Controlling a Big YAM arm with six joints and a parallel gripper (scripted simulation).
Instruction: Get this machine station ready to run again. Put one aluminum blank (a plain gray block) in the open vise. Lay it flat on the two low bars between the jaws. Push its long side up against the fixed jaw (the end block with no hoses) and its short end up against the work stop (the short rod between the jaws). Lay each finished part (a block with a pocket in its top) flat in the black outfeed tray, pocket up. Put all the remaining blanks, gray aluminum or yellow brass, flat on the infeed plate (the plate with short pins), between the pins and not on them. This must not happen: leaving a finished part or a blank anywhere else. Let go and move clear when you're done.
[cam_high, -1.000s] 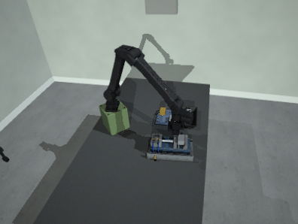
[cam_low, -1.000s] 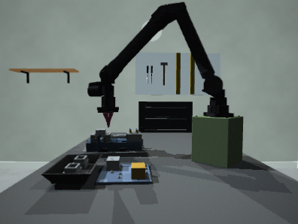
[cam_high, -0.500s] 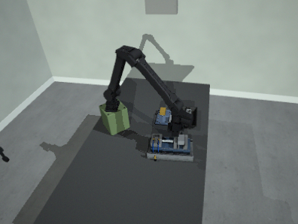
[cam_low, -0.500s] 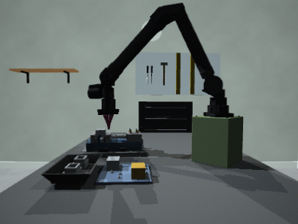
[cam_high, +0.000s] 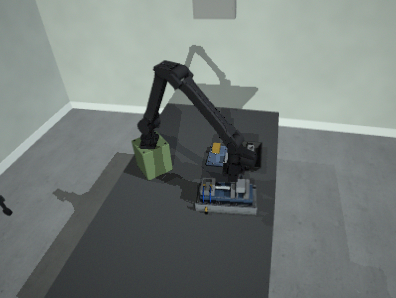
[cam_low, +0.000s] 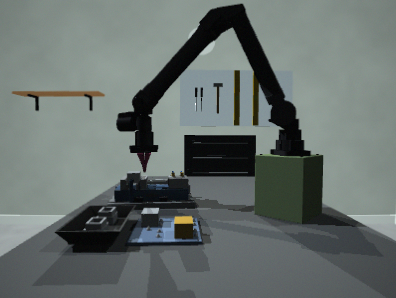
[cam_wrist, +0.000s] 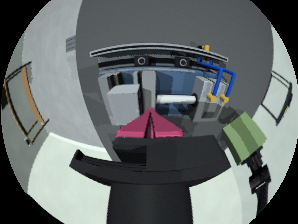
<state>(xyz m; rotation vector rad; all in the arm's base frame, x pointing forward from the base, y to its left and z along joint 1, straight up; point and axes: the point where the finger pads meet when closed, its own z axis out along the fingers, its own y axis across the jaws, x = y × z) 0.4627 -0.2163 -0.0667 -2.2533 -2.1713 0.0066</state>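
The gray aluminum blank lies 40 mm ahead of my hand and 30 mm below it. The rest, counted from my hand: vise 80 mm below, 30 mm behind; yellow brass blank 380 mm to the left, 100 mm below, 100 mm behind.
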